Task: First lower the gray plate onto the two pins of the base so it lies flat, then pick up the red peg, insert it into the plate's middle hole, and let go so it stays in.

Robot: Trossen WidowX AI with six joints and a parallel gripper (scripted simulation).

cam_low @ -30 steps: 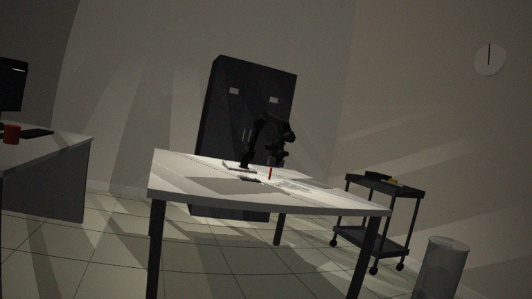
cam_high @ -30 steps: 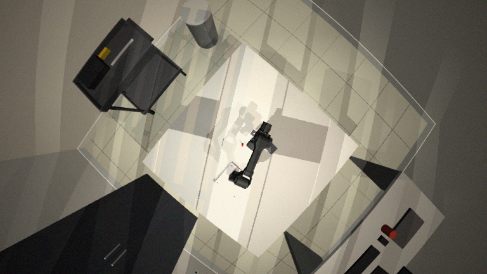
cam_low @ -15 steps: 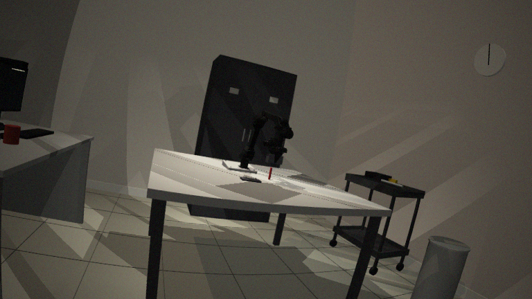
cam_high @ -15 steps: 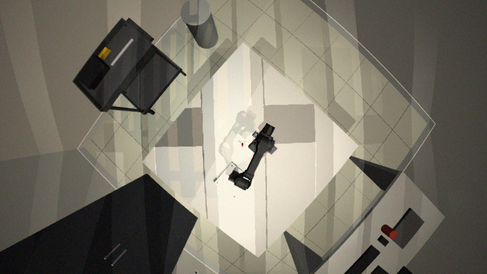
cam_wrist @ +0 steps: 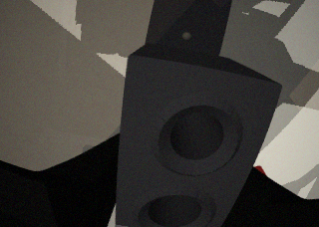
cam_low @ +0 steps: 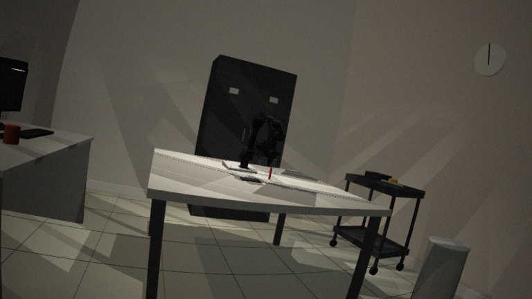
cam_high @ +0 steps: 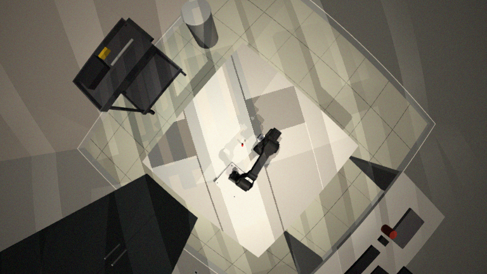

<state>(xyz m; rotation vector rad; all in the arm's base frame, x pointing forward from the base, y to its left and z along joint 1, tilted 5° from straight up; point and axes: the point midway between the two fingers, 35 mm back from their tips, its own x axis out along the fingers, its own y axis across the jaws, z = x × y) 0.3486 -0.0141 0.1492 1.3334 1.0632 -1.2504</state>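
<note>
Now: the dark base 2 cm behind my gripper tip, 8 cm to the right of it and 10 cm below it. Round my gripper tip: gray plate (3 cm above); then red peg (12 cm behind, 10 cm to the left, 7 cm below).
</note>
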